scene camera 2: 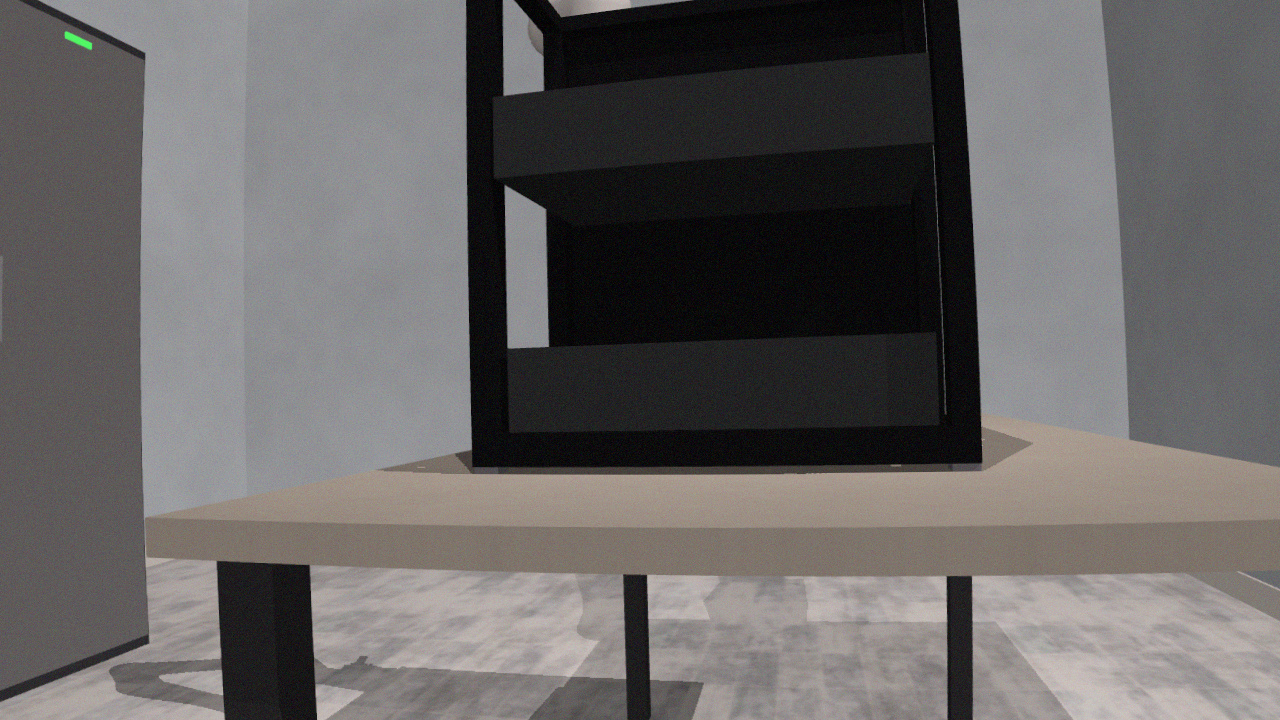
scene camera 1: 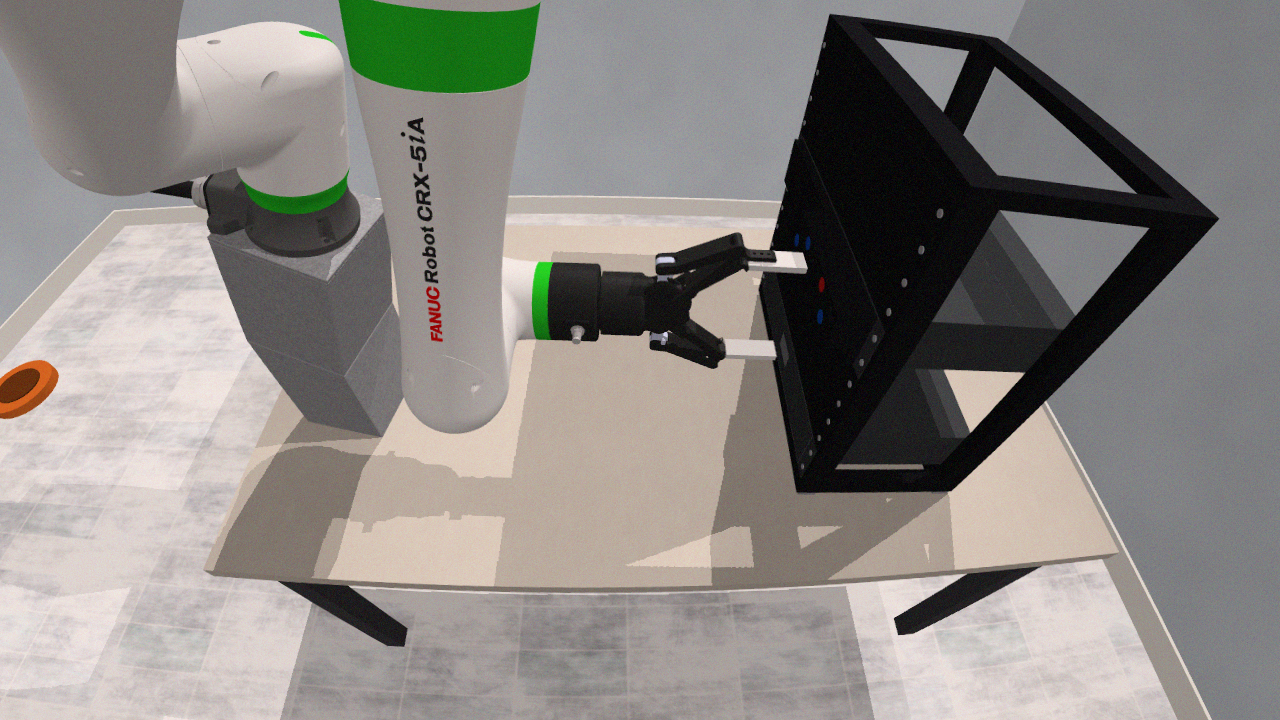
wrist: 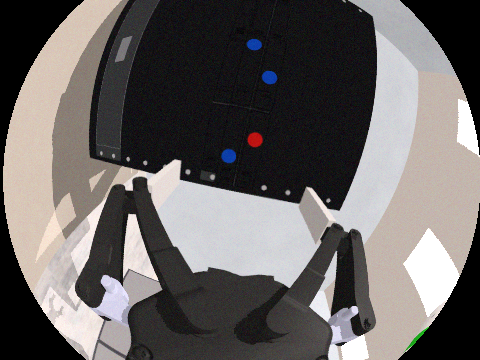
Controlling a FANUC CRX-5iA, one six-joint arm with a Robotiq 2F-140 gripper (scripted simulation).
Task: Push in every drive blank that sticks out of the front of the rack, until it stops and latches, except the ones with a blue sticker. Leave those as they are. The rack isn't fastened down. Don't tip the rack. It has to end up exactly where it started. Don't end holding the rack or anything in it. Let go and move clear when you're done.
Labels:
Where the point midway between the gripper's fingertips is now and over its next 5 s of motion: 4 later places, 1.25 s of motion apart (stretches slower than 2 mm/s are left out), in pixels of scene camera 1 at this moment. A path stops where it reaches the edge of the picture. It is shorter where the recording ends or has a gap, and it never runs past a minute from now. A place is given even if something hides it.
The gripper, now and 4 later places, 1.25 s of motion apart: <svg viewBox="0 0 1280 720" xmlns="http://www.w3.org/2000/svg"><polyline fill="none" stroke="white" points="788,310 798,291 827,293 841,294 850,294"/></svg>

